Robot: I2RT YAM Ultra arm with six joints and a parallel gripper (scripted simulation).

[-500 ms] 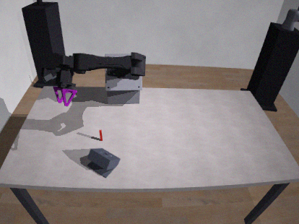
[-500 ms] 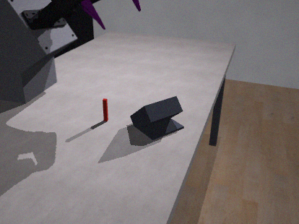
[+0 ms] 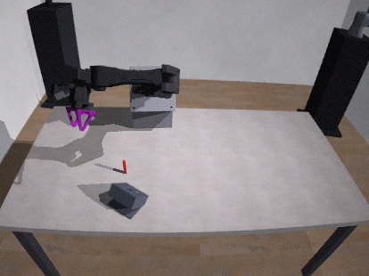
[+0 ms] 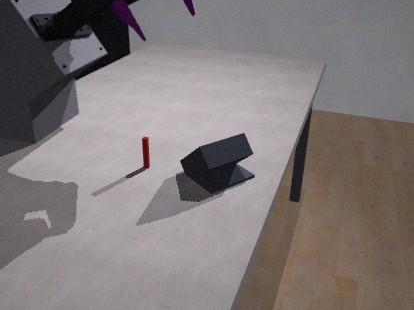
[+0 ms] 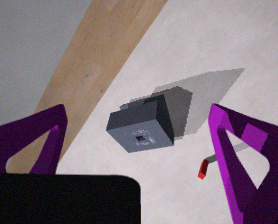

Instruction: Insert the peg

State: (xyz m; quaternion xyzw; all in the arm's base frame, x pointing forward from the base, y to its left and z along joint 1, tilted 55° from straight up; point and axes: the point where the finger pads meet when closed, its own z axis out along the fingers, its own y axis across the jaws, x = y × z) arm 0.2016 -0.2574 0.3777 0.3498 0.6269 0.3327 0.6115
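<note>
My hand is 150 mm past the red peg, 110 mm to the right of it and 340 mm above it.
</note>
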